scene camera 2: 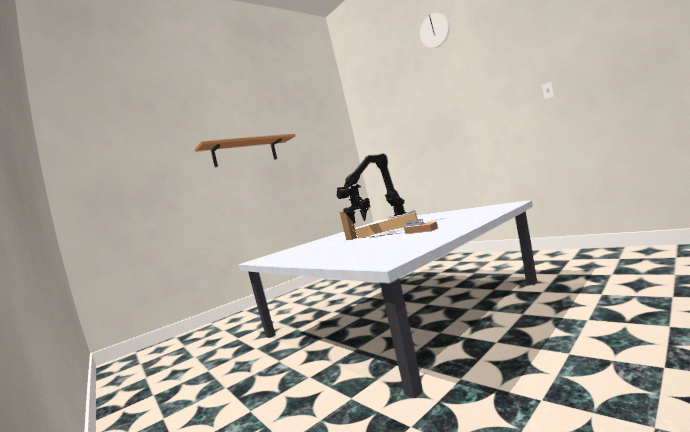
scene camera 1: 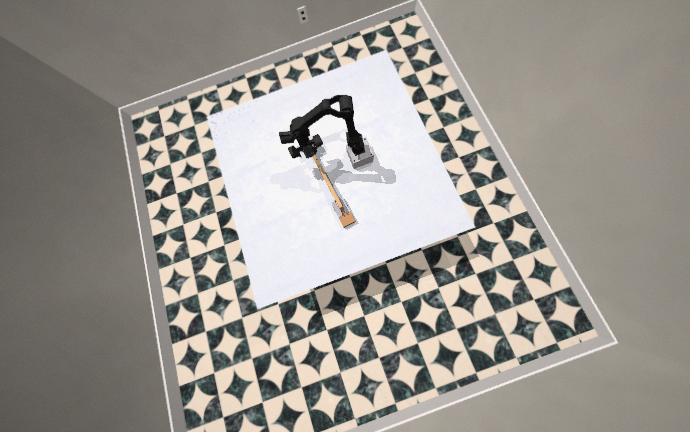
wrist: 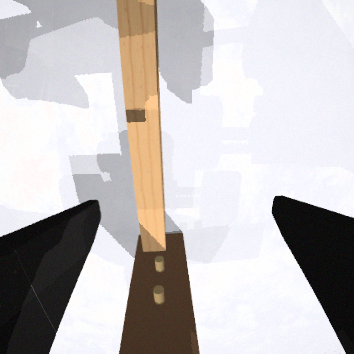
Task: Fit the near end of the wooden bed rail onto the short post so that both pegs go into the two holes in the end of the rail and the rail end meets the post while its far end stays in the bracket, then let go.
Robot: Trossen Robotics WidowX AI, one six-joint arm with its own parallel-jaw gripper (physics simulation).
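Seen in the pictures: gripper, fingertip midpoint: [scene camera 2: 359, 222] [wrist: 187, 206]; arm's base, link origin: [scene camera 2: 400, 214] [scene camera 1: 358, 149].
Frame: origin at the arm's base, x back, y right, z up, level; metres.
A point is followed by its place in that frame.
Observation:
The wooden rail [scene camera 1: 328, 181] @(x -0.228, y -0.128, z 0.005 m) [scene camera 2: 389, 224] @(x -0.242, y -0.126, z -0.021 m) [wrist: 145, 150] @(x -0.258, y 0.053, z -0.012 m) slopes down from the bracket [scene camera 2: 415, 222] @(x -0.220, y -0.295, z -0.029 m) to its near end, low at the foot of the short post [scene camera 2: 347, 226] @(x -0.301, y 0.172, z 0.004 m) [wrist: 157, 327] @(x -0.274, y 0.163, z 0.027 m). The post stands upright; in scene camera 1 the arm hides it. In the wrist view two pegs, one peg [wrist: 159, 264] @(x -0.275, y 0.154, z -0.024 m) and another peg [wrist: 158, 295] @(x -0.274, y 0.153, z 0.008 m), stick out of the post face, exposed beyond the rail's end. The far end is at the bracket; how it sits there is too small to tell. My gripper [scene camera 2: 358, 218] @(x -0.283, y 0.071, z 0.019 m) [wrist: 187, 206] @(x -0.283, y 0.071, z 0.019 m) is open and empty above the near end, its fingers wide on either side.
A wooden block [scene camera 1: 347, 219] @(x -0.199, y -0.363, z -0.044 m) [scene camera 2: 421, 228] @(x -0.242, y -0.344, z -0.059 m) lies at the bracket end of the rail. The arm's grey base [scene camera 1: 361, 156] @(x 0.001, y -0.050, z 0.001 m) stands on the white table [scene camera 1: 407, 203] @(x 0.163, y -0.387, z -0.079 m) [scene camera 2: 315, 262] @(x -0.766, y -0.128, z -0.080 m), to the side of the rail. Shadows of the arm fall across the rail and table.

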